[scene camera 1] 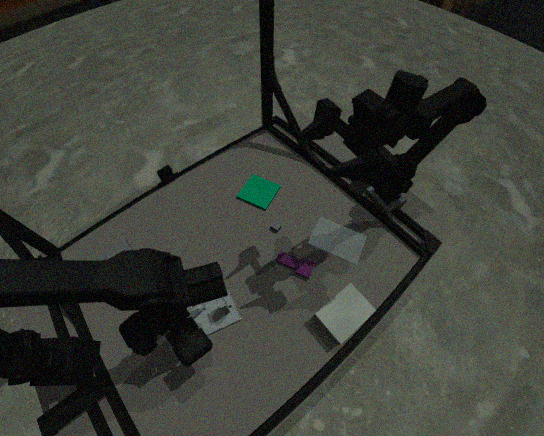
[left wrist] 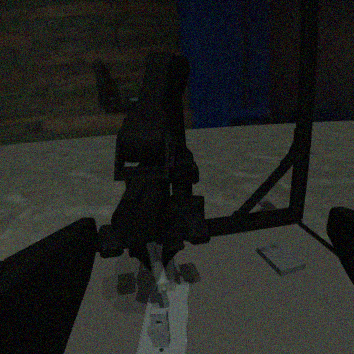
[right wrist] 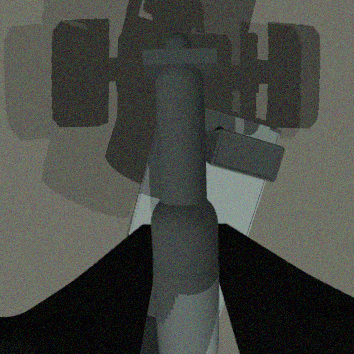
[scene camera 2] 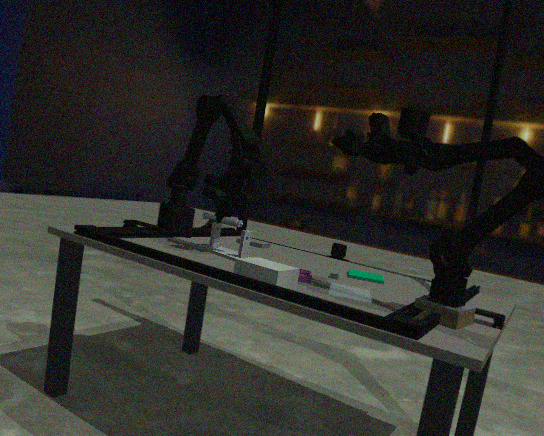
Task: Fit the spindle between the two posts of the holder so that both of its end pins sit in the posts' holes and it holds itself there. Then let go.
Note:
My left gripper [scene camera 1: 312,154] is open, holding nothing. A white block [scene camera 1: 335,239] rests on the table. Further things: my right gripper [scene camera 1: 178,327] and a holder base [scene camera 1: 212,319].
My left gripper is seen too in the left wrist view [left wrist: 213,224] and in scene camera 2 [scene camera 2: 341,143]. My right gripper shows as well in the left wrist view [left wrist: 156,267], in the right wrist view [right wrist: 183,234] and in scene camera 2 [scene camera 2: 220,222]. The holder base also shows in the left wrist view [left wrist: 176,301] and in the right wrist view [right wrist: 235,196]. The left wrist view misses the white block: it is out of frame. The right wrist view misses the white block: it is out of frame.

